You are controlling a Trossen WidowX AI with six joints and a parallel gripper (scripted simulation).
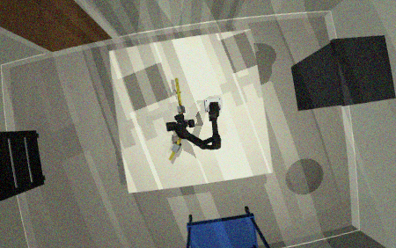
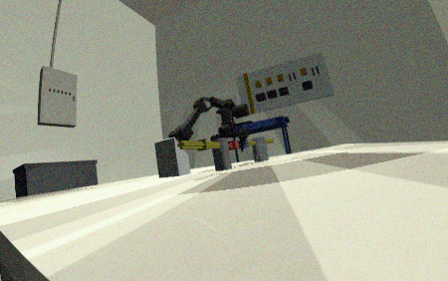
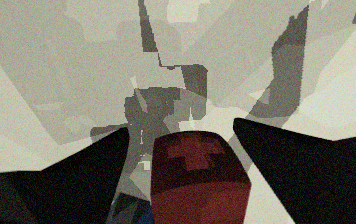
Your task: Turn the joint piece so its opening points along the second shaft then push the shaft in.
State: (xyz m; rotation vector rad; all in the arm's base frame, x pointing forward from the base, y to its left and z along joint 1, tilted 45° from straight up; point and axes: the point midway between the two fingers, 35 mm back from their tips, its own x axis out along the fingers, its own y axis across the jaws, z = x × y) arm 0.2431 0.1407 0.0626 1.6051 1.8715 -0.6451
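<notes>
The red joint piece lies 40 mm above my gripper tip and 20 mm to the left of it.
</notes>
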